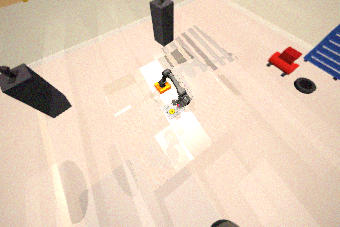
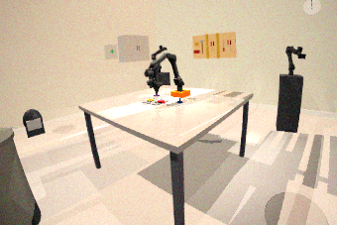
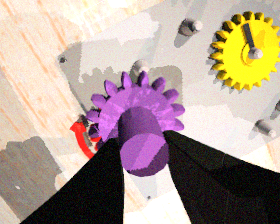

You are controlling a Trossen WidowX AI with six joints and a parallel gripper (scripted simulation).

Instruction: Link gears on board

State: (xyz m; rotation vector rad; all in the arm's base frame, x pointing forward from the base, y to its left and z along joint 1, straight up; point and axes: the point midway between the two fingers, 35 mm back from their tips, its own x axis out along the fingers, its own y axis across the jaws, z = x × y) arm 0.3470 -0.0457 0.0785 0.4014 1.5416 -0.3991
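My gripper tip is now 8 cm above the red gear, 3 cm past it and 2 cm to the right of it. Also, from my gripper tip: yellow gear: 10 cm to the right, 8 cm below, 3 cm behind; purple gear: 1 cm below; blue gear: 18 cm to the left, 10 cm behind, 8 cm below.
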